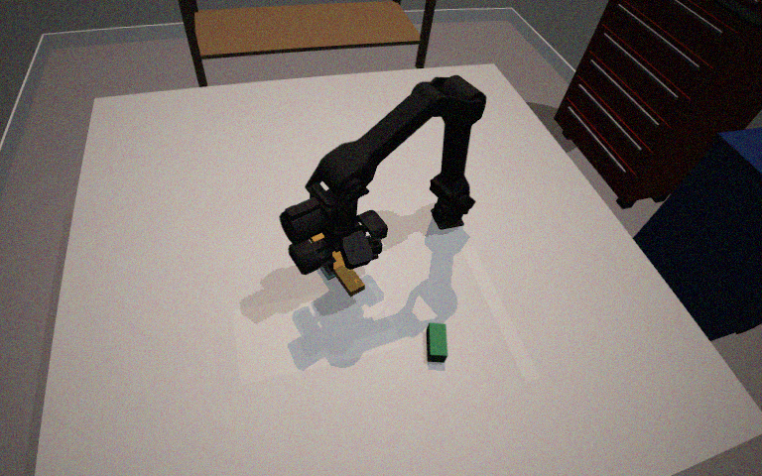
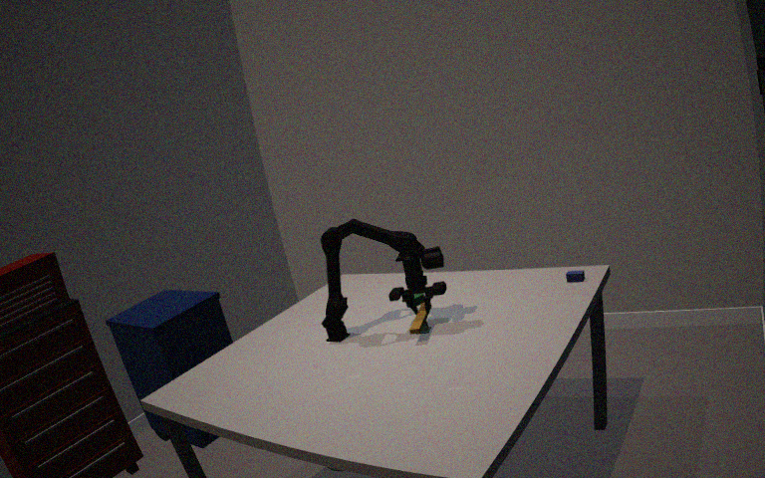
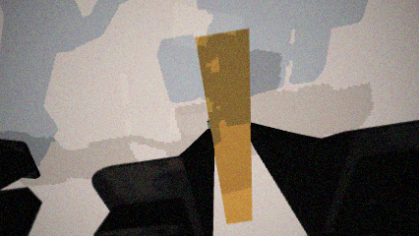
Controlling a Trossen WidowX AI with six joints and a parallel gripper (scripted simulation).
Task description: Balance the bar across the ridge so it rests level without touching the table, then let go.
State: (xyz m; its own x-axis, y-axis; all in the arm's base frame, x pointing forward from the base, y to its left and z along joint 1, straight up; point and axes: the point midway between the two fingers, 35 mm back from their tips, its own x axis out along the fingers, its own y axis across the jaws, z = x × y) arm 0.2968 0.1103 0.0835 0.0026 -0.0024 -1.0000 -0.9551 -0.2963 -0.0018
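Right now my gripper tip is 10 mm short of the bar and 30 mm to the left of it. The rest, counted from my gripper tip: blue block 440 mm ahead, 390 mm to the left, 30 mm below; green block 150 mm behind, 200 mm to the left, 30 mm below.
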